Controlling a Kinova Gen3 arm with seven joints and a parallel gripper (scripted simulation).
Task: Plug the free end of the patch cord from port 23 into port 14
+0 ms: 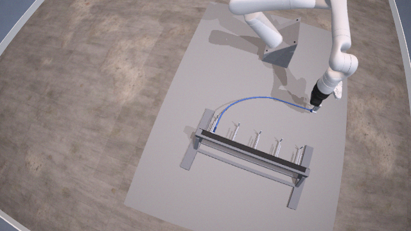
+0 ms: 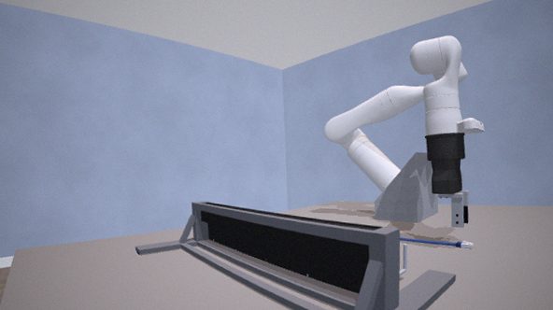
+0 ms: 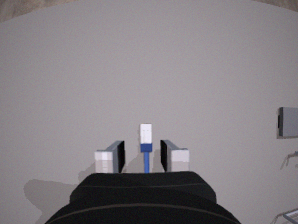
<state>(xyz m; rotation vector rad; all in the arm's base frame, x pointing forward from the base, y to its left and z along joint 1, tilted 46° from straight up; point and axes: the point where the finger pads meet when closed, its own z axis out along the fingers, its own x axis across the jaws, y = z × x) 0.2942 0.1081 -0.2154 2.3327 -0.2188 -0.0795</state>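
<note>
Right now my hand is 6 cm above the plug, 1 cm to the right of it and 1 cm short of it.
</note>
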